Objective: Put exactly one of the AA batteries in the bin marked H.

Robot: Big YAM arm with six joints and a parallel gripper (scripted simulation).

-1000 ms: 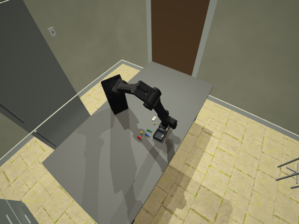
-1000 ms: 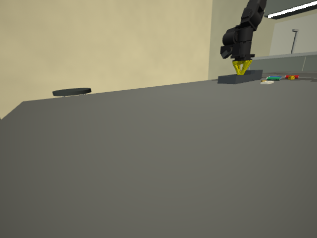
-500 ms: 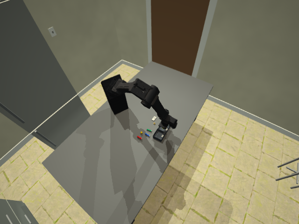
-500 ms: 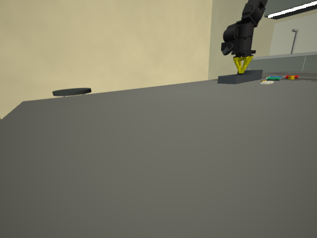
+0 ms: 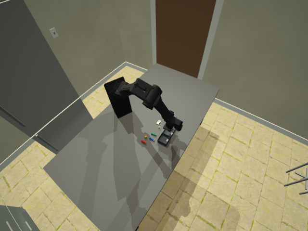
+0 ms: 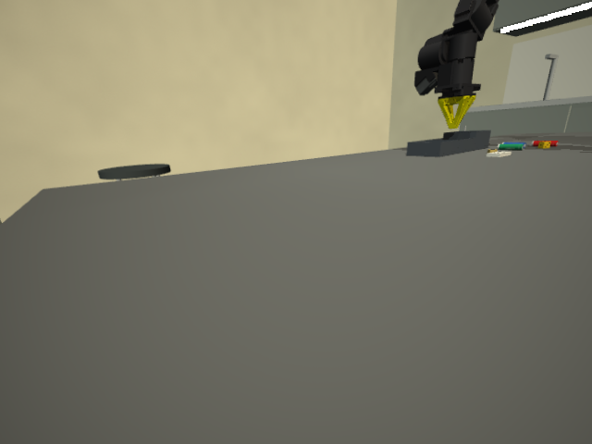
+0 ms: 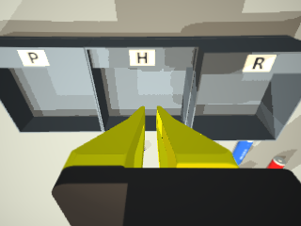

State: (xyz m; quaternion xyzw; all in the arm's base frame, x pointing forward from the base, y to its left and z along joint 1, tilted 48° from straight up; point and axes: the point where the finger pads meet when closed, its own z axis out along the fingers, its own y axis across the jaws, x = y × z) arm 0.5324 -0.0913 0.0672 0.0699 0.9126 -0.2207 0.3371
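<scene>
The dark bin is 40 mm below my hand and 10 mm to the left of it. The rest, counted from my hand: brass nut: 90 mm behind, 60 mm below, 50 mm to the left; white domino: 110 mm to the left, 100 mm behind, 60 mm below; green battery: 130 mm behind, 60 mm below, 30 mm to the right.
</scene>
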